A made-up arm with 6 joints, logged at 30 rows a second.
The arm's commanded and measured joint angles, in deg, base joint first. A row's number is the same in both.
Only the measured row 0 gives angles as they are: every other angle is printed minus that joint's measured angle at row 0.
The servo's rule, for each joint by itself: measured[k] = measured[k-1] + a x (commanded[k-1-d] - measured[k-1]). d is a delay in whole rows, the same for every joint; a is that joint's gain. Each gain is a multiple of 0.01, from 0.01 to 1. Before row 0 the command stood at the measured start. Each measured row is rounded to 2 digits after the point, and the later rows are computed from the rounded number. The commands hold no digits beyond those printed.
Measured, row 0: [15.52, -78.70, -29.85, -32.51, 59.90, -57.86]
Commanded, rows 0 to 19: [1.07, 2.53, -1.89, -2.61, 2.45, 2.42]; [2.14, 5.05, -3.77, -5.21, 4.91, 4.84]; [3.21, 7.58, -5.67, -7.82, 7.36, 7.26]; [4.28, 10.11, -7.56, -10.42, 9.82, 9.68]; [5.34, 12.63, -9.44, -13.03, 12.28, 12.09]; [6.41, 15.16, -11.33, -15.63, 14.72, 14.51]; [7.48, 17.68, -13.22, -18.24, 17.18, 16.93]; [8.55, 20.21, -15.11, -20.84, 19.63, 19.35]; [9.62, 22.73, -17.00, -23.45, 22.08, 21.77]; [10.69, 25.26, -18.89, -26.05, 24.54, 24.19]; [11.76, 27.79, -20.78, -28.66, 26.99, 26.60]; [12.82, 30.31, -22.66, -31.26, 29.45, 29.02]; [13.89, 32.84, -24.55, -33.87, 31.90, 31.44]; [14.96, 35.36, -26.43, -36.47, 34.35, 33.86]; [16.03, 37.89, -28.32, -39.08, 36.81, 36.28]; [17.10, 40.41, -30.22, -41.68, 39.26, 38.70]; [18.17, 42.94, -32.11, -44.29, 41.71, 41.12]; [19.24, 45.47, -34.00, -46.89, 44.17, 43.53]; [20.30, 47.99, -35.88, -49.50, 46.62, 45.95]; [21.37, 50.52, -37.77, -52.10, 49.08, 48.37]
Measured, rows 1 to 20: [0.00, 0.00, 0.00, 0.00, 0.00, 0.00]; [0.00, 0.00, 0.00, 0.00, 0.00, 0.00]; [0.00, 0.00, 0.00, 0.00, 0.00, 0.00]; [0.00, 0.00, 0.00, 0.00, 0.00, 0.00]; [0.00, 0.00, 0.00, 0.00, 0.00, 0.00]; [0.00, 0.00, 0.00, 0.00, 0.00, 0.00]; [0.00, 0.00, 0.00, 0.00, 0.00, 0.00]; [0.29, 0.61, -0.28, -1.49, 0.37, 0.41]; [0.79, 1.68, -0.80, -3.61, 1.05, 1.16]; [1.44, 3.10, -1.53, -6.01, 2.00, 2.20]; [2.21, 4.78, -2.43, -8.52, 3.17, 3.47]; [3.06, 6.66, -3.48, -11.09, 4.54, 4.94]; [3.96, 8.70, -4.66, -13.68, 6.07, 6.57]; [4.91, 10.86, -5.94, -16.28, 7.74, 8.33]; [5.89, 13.10, -7.32, -18.88, 9.52, 10.20]; [6.90, 15.41, -8.77, -21.48, 11.40, 12.17]; [7.92, 17.77, -10.29, -24.08, 13.37, 14.21]; [8.96, 20.17, -11.86, -26.69, 15.41, 16.32]; [10.00, 22.60, -13.48, -29.29, 17.52, 18.48]; [11.05, 25.06, -15.14, -31.90, 19.68, 20.68]
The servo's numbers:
d 7
a 0.27 0.24 0.15 0.57 0.15 0.17

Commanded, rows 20 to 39: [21.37, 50.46, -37.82, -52.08, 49.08, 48.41]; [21.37, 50.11, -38.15, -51.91, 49.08, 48.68]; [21.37, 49.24, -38.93, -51.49, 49.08, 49.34]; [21.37, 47.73, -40.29, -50.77, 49.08, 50.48]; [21.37, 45.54, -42.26, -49.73, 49.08, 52.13]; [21.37, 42.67, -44.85, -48.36, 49.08, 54.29]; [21.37, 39.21, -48.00, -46.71, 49.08, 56.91]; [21.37, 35.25, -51.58, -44.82, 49.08, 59.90]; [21.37, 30.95, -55.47, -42.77, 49.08, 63.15]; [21.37, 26.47, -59.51, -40.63, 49.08, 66.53]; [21.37, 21.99, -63.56, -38.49, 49.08, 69.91]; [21.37, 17.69, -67.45, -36.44, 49.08, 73.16]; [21.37, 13.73, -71.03, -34.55, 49.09, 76.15]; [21.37, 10.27, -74.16, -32.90, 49.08, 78.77]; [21.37, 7.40, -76.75, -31.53, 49.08, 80.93]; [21.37, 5.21, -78.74, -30.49, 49.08, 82.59]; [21.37, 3.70, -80.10, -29.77, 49.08, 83.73]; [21.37, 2.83, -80.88, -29.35, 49.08, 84.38]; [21.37, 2.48, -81.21, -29.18, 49.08, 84.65]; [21.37, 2.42, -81.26, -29.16, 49.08, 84.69]
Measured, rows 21 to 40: [12.11, 27.53, -16.83, -34.50, 21.88, 22.92]; [13.17, 30.02, -18.55, -37.11, 24.12, 25.19]; [14.23, 32.51, -20.30, -39.71, 26.39, 27.49]; [15.29, 35.01, -22.07, -42.32, 28.69, 29.81]; [16.36, 37.52, -23.86, -44.92, 31.01, 32.14]; [17.42, 40.03, -25.66, -47.53, 33.35, 34.49]; [18.49, 42.55, -27.48, -50.13, 35.71, 36.85]; [19.27, 44.45, -29.03, -51.24, 37.72, 38.82]; [19.84, 45.81, -30.40, -51.62, 39.42, 40.50]; [20.25, 46.63, -31.68, -51.55, 40.87, 42.00]; [20.55, 46.89, -32.97, -51.11, 42.10, 43.44]; [20.77, 46.57, -34.36, -50.32, 43.15, 44.92]; [20.93, 45.63, -35.93, -49.20, 44.04, 46.51]; [21.05, 44.09, -37.74, -47.78, 44.80, 48.28]; [21.14, 41.97, -39.82, -46.09, 45.44, 50.26]; [21.20, 39.33, -42.17, -44.20, 45.99, 52.45]; [21.25, 36.24, -44.77, -42.17, 46.45, 54.84]; [21.28, 32.82, -47.59, -40.07, 46.84, 57.40]; [21.30, 29.19, -50.57, -38.00, 47.18, 60.08]; [21.32, 25.48, -53.64, -36.03, 47.47, 62.81]
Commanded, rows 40 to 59: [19.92, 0.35, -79.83, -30.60, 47.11, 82.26]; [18.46, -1.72, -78.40, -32.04, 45.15, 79.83]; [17.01, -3.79, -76.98, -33.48, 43.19, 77.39]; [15.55, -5.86, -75.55, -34.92, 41.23, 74.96]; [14.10, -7.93, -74.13, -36.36, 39.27, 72.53]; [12.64, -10.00, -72.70, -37.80, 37.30, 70.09]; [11.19, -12.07, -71.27, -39.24, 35.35, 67.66]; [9.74, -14.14, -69.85, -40.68, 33.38, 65.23]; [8.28, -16.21, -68.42, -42.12, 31.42, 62.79]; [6.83, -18.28, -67.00, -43.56, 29.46, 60.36]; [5.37, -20.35, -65.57, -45.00, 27.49, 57.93]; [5.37, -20.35, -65.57, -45.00, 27.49, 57.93]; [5.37, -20.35, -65.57, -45.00, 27.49, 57.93]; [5.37, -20.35, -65.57, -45.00, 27.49, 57.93]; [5.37, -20.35, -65.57, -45.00, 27.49, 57.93]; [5.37, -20.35, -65.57, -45.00, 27.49, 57.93]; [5.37, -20.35, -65.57, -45.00, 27.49, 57.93]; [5.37, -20.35, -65.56, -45.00, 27.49, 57.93]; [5.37, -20.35, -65.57, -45.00, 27.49, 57.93]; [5.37, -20.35, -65.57, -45.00, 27.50, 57.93]
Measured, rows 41 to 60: [21.33, 21.83, -56.72, -34.25, 47.71, 65.52]; [21.34, 18.37, -59.72, -32.70, 47.92, 68.14]; [21.35, 15.21, -62.57, -31.44, 48.09, 70.60]; [21.36, 12.45, -65.20, -30.49, 48.24, 72.83]; [21.36, 10.14, -67.55, -29.84, 48.37, 74.79]; [21.36, 8.30, -69.60, -29.46, 48.48, 76.47]; [21.36, 6.89, -71.35, -29.29, 48.57, 77.87]; [20.97, 5.32, -72.62, -30.04, 48.35, 78.62]; [20.29, 3.63, -73.49, -31.18, 47.87, 78.83]; [19.40, 1.85, -74.01, -32.49, 47.17, 78.59]; [18.36, 0.00, -74.24, -33.88, 46.28, 77.97]; [17.21, -1.90, -74.22, -35.29, 45.23, 77.05]; [15.98, -3.84, -73.99, -36.72, 44.04, 75.87]; [14.69, -5.82, -73.58, -38.16, 42.74, 74.47]; [13.35, -7.82, -73.02, -39.60, 41.34, 72.90]; [11.98, -9.83, -72.33, -41.04, 39.85, 71.18]; [10.59, -11.86, -71.53, -42.48, 38.29, 69.34]; [9.18, -13.90, -70.64, -43.92, 36.67, 67.40]; [8.15, -15.45, -69.88, -44.54, 35.29, 65.79]; [7.40, -16.63, -69.23, -44.80, 34.12, 64.45]
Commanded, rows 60 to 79: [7.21, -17.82, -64.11, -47.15, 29.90, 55.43]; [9.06, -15.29, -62.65, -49.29, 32.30, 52.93]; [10.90, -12.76, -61.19, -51.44, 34.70, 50.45]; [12.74, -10.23, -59.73, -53.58, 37.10, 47.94]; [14.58, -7.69, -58.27, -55.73, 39.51, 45.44]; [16.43, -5.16, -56.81, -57.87, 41.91, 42.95]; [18.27, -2.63, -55.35, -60.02, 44.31, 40.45]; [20.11, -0.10, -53.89, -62.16, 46.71, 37.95]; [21.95, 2.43, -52.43, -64.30, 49.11, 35.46]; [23.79, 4.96, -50.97, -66.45, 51.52, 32.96]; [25.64, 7.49, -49.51, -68.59, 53.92, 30.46]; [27.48, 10.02, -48.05, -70.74, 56.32, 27.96]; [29.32, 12.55, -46.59, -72.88, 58.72, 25.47]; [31.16, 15.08, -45.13, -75.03, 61.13, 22.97]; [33.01, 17.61, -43.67, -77.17, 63.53, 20.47]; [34.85, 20.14, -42.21, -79.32, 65.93, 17.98]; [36.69, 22.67, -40.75, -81.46, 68.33, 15.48]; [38.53, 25.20, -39.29, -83.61, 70.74, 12.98]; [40.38, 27.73, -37.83, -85.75, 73.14, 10.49]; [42.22, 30.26, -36.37, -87.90, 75.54, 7.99]
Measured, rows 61 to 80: [6.85, -17.52, -68.68, -44.91, 33.13, 63.34]; [6.45, -18.20, -68.21, -44.96, 32.28, 62.42]; [6.16, -18.72, -67.81, -44.98, 31.56, 61.66]; [5.95, -19.11, -67.47, -44.99, 30.95, 61.03]; [5.79, -19.41, -67.18, -45.00, 30.43, 60.50]; [5.68, -19.64, -66.94, -45.00, 29.99, 60.06]; [5.60, -19.81, -66.73, -45.00, 29.62, 59.70]; [6.03, -19.33, -66.34, -46.23, 29.66, 58.97]; [6.85, -18.36, -65.79, -47.97, 30.06, 57.94]; [7.94, -17.02, -65.10, -49.95, 30.76, 56.67]; [9.24, -15.39, -64.29, -52.02, 31.71, 55.19]; [10.68, -13.54, -63.39, -54.13, 32.88, 53.53]; [12.23, -11.53, -62.40, -56.26, 34.23, 51.73]; [13.86, -9.39, -61.34, -58.40, 35.74, 49.81]; [15.55, -7.16, -60.22, -60.54, 37.39, 47.79]; [17.28, -4.86, -59.05, -62.68, 39.15, 45.69]; [19.04, -2.50, -57.84, -64.83, 41.01, 43.53]; [20.82, -0.10, -56.59, -66.97, 42.95, 41.31]; [22.62, 2.33, -55.31, -69.12, 44.96, 39.04]; [24.43, 4.78, -54.00, -71.26, 47.02, 36.73]
